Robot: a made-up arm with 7 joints.
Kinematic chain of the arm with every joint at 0, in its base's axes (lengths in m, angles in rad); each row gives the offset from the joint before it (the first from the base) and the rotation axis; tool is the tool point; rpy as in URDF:
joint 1: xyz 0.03 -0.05 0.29 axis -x
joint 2: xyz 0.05 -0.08 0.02 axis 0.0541 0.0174 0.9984
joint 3: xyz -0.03 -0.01 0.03 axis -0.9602 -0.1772 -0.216
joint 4: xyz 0.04 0 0 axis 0.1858 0.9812 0.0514
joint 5: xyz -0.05 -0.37 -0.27 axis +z
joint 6: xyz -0.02 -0.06 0 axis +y
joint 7: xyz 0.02 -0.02 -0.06 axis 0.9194 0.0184 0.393
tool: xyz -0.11 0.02 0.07 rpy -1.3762 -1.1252 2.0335
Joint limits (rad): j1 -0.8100..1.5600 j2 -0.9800..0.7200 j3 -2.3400..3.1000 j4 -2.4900..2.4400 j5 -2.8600..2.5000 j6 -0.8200..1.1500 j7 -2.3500..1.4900
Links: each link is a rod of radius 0.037 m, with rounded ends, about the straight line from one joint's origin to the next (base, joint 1, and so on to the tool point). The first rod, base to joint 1, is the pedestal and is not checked.
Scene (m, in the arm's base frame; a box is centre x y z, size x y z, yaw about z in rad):
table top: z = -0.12
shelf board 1: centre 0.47 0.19 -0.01 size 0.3 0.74 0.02 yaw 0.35
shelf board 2: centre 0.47 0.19 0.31 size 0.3 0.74 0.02 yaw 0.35
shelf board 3: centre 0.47 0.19 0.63 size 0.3 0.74 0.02 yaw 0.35
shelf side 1: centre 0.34 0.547 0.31 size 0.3 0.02 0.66 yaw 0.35
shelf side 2: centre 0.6 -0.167 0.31 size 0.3 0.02 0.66 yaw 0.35
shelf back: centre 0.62 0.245 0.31 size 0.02 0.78 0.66 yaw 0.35
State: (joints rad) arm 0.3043 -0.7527 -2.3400 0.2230 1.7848 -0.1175 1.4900
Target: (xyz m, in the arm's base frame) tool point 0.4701 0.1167 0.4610
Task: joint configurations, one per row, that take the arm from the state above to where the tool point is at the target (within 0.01 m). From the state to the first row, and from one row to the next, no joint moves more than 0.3 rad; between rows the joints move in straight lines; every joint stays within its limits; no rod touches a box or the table.
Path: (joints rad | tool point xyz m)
1: 0.2314 -0.6465 -2.3400 0.3642 1.6064 -0.2300 1.2399 | 0.2126 0.3911 0.1450
2: 0.1586 -0.5402 -2.3400 0.5054 1.4280 -0.3425 0.9899 | 0.0895 0.4170 0.1307
3: 0.0857 -0.4340 -2.3400 0.6465 1.2496 -0.4549 0.7398 | -0.0420 0.4095 0.1210
4: 0.0129 -0.3278 -2.3400 0.7877 1.0712 -0.5674 0.4898 | -0.1658 0.3641 0.1120
5: -0.0600 -0.2216 -2.3400 0.9289 0.8929 -0.6799 0.2397 | -0.2648 0.2861 0.1003
6: -0.1640 -0.3109 -2.3400 0.7296 1.1233 -0.5649 0.4898 | -0.1569 0.3942 0.2015
7: -0.2681 -0.4003 -2.3400 0.5303 1.3538 -0.4499 0.7398 | -0.0169 0.4374 0.3122
8: -0.3722 -0.4897 -2.3400 0.3311 1.5843 -0.3349 0.9899 | 0.1293 0.4125 0.4067
9: -0.4763 -0.5791 -2.3400 0.1318 1.8147 -0.2200 1.2399 | 0.2579 0.3365 0.4683
10: -0.5803 -0.6684 -2.3400 -0.0675 2.0452 -0.1050 1.4900 | 0.3567 0.2365 0.4932
11: -0.6411 -0.8242 -2.3400 -0.0821 2.0703 -0.1826 1.4900 | 0.4184 0.1788 0.4828
12: -0.7018 -0.9800 -2.3400 -0.0968 2.0954 -0.2602 1.4900 | 0.4701 0.1167 0.4610

